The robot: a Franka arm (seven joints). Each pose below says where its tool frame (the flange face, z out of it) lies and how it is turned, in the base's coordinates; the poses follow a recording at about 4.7 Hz.
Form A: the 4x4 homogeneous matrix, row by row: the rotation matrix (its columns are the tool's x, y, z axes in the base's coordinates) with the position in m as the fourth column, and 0 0 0 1 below. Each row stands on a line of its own.
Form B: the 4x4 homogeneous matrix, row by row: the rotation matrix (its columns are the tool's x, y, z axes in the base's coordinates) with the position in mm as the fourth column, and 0 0 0 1 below. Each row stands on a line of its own. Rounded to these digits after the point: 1 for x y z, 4 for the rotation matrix.
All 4 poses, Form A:
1:
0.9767 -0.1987 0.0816 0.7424
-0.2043 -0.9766 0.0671 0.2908
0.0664 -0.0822 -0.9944 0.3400
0 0 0 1
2:
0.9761 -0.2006 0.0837 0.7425
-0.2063 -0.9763 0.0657 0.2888
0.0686 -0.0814 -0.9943 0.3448
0 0 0 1
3:
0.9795 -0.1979 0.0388 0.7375
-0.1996 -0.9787 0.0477 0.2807
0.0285 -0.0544 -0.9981 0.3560
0 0 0 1
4:
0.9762 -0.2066 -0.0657 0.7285
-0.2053 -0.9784 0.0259 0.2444
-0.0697 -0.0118 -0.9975 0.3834
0 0 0 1
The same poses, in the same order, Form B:
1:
0.9767 -0.1987 0.0816 742.4
-0.2043 -0.9766 0.0671 290.8
0.0664 -0.0822 -0.9944 340.0
0 0 0 1

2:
0.9761 -0.2006 0.0837 742.5
-0.2063 -0.9763 0.0657 288.8
0.0686 -0.0814 -0.9943 344.8
0 0 0 1

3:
0.9795 -0.1979 0.0388 737.5
-0.1996 -0.9787 0.0477 280.7
0.0285 -0.0544 -0.9981 356.0
0 0 0 1

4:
0.9762 -0.2066 -0.0657 728.5
-0.2053 -0.9784 0.0259 244.4
-0.0697 -0.0118 -0.9975 383.4
0 0 0 1

